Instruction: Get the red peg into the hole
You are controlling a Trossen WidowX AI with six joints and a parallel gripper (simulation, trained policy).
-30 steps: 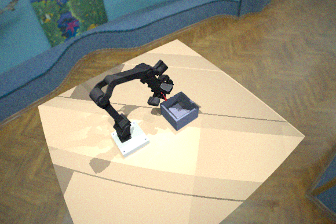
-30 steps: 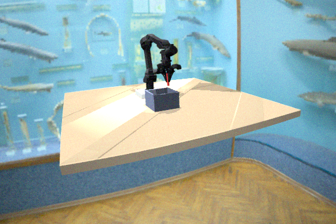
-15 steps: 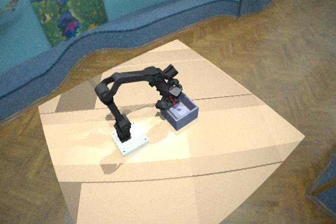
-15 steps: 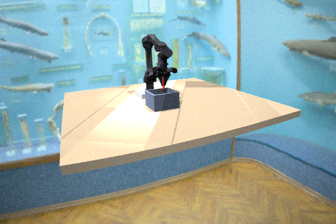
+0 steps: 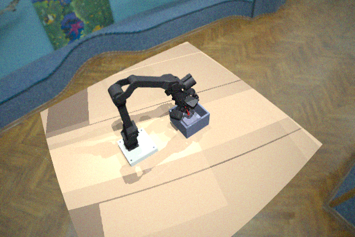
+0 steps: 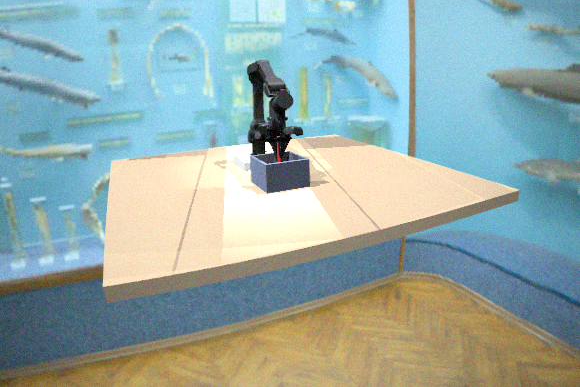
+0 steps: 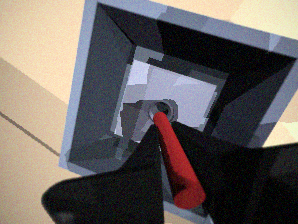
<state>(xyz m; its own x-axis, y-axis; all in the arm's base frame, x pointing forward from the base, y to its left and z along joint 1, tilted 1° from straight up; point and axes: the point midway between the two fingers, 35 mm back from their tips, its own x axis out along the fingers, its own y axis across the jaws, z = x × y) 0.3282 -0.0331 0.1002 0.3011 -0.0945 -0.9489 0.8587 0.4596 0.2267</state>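
My gripper tip is 10 mm past the red peg and 20 mm below it. Also, from my gripper tip: pale plate: 10 mm ahead, 50 mm below; then blue-grey box: 10 mm ahead, 70 mm below.
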